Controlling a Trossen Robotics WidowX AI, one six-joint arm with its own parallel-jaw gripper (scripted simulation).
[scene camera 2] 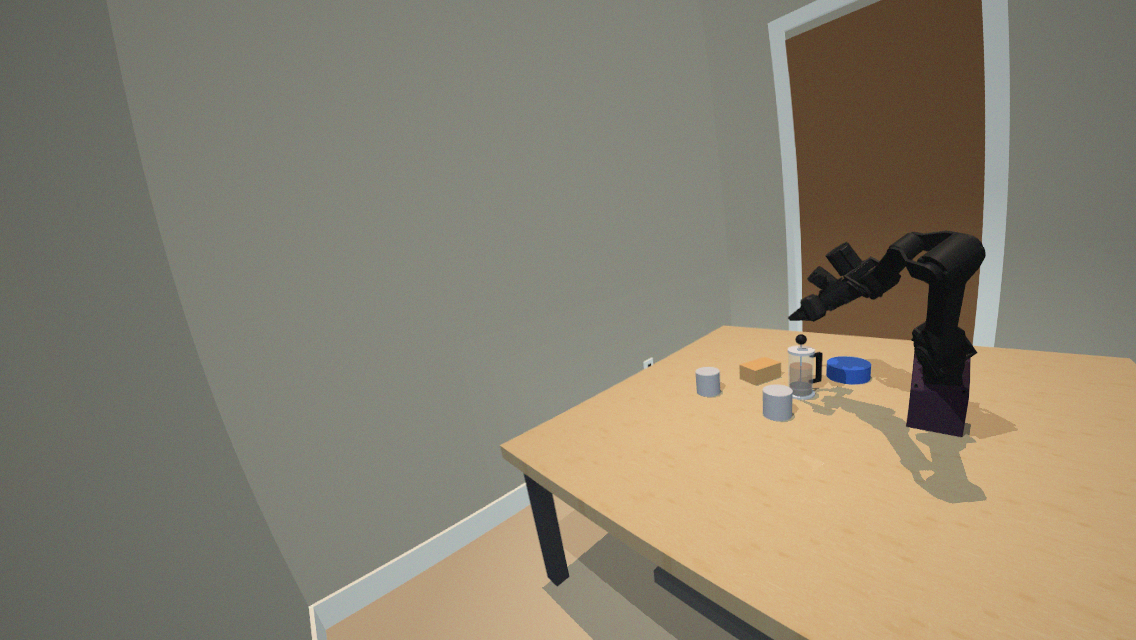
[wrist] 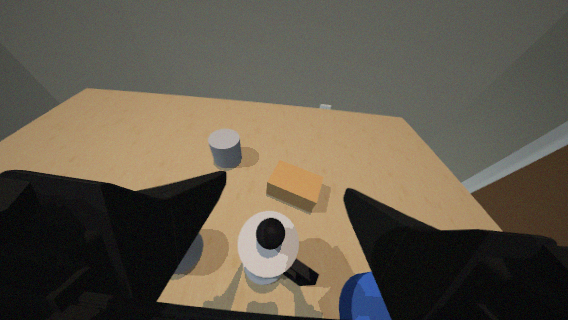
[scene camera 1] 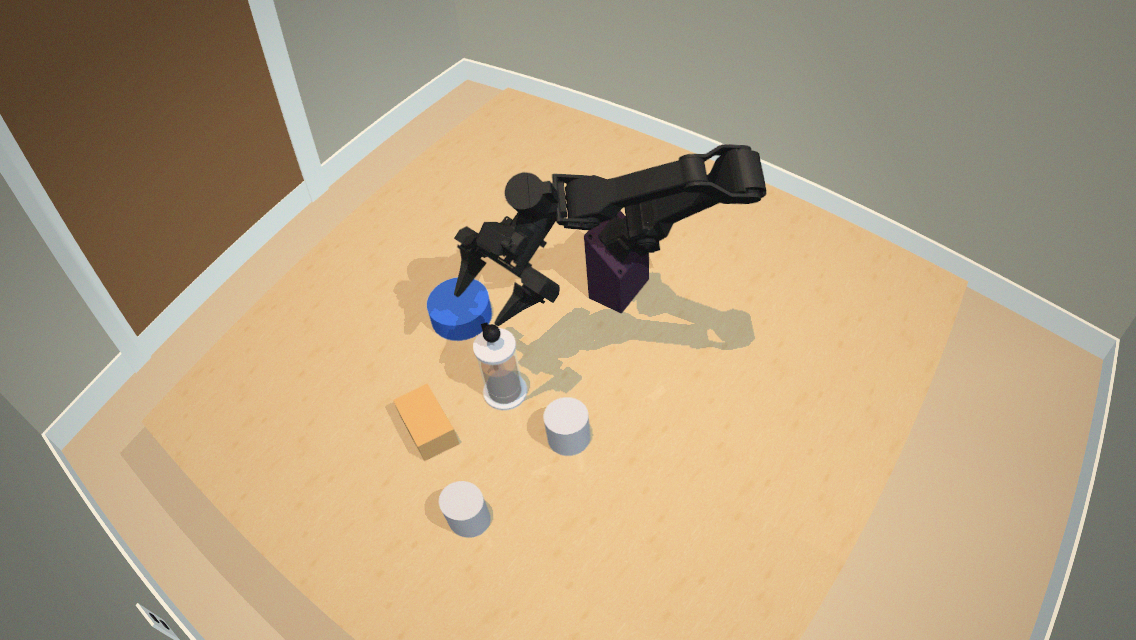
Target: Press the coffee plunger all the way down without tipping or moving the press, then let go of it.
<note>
The gripper (scene camera 1: 475,310) is open and holds nothing. Further things: a glass coffee press (scene camera 1: 495,349), a blue round block (scene camera 1: 453,318) and an orange box (scene camera 1: 422,415).
The glass coffee press shows as well in scene camera 2 (scene camera 2: 800,357) and in the wrist view (wrist: 268,244). The orange box is seen too in scene camera 2 (scene camera 2: 764,369) and in the wrist view (wrist: 291,184). The gripper shows as well in scene camera 2 (scene camera 2: 796,315) and in the wrist view (wrist: 286,185).
</note>
